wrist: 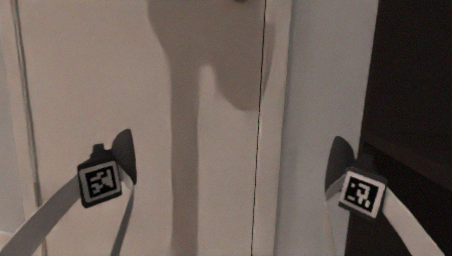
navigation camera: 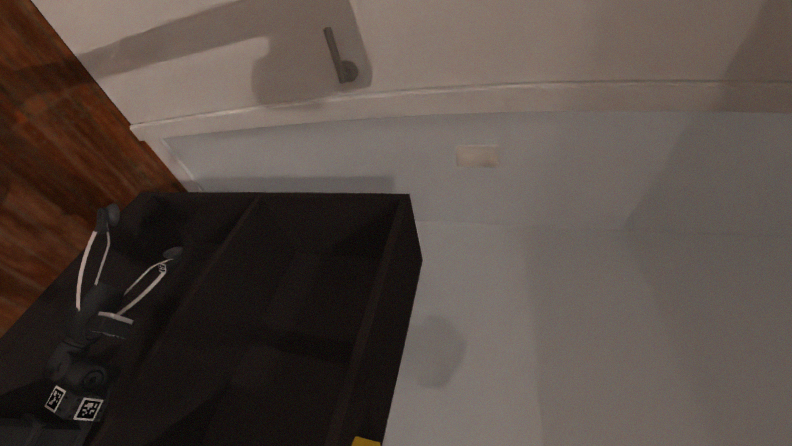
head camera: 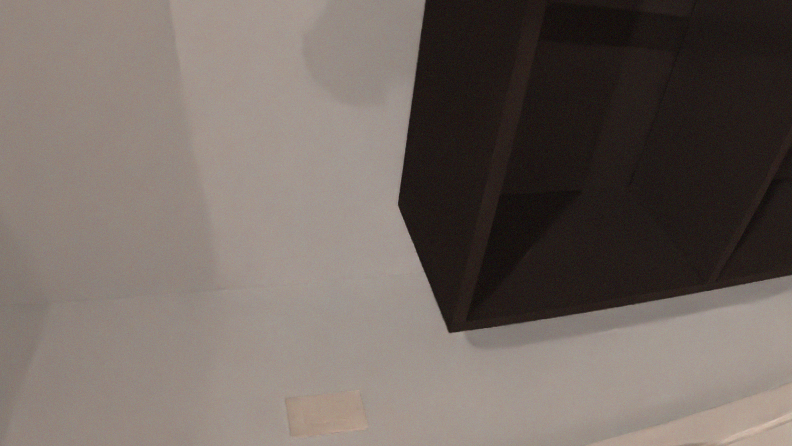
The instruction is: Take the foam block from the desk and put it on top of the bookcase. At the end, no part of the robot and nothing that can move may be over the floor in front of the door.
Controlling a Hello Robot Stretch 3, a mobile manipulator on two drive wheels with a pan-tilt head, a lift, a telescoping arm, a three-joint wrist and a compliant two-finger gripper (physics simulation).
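Frame: origin at the robot's base, x ahead, y left, z up, level; millimetres.
Seen in the pictures: gripper, fingertip midpoint: [wrist: 230, 152] [navigation camera: 150, 227].
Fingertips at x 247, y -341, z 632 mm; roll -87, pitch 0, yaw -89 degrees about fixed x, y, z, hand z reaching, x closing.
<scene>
Pixels of each thing's top centre, then the offset from my fingertips to it. "pt": a spot on its surface instead. Level surfaces: height alone.
- yellow foam block at a spot on its surface: [navigation camera: 366, 442] pt 451 mm up, 257 mm back, 230 mm right
- door handle at a spot on its surface: [navigation camera: 339, 58] pt 301 mm up, 425 mm ahead, 49 mm left
- Wooden floor at its surface level: 631 mm down
- light wall plate at its top centre: [head camera: 287, 418] [navigation camera: 498, 156] 645 mm up, 440 mm ahead, 278 mm right
The yellow foam block [navigation camera: 366, 442] shows in part at the bottom edge of the navigation view, on the top of the dark bookcase [navigation camera: 382, 310] [head camera: 437, 166] [wrist: 410, 75]. The rest of it is cut off. My gripper [navigation camera: 141, 234] [wrist: 230, 152] is open and empty, its fingertips far apart. In the navigation view it shows in front of the bookcase's open shelves, away from the block. In the wrist view the white door [wrist: 100, 75] [navigation camera: 498, 38] lies beyond the fingers. I cannot tell whether the gripper is over the floor by the door. The desk does not show.
The door handle [navigation camera: 339, 58] is at the top of the navigation view, with an arm-like shadow on the door. Wooden floor [navigation camera: 33, 138] shows at the left. A light wall plate [navigation camera: 477, 155] [head camera: 326, 413] is on the grey wall between door and bookcase.
</scene>
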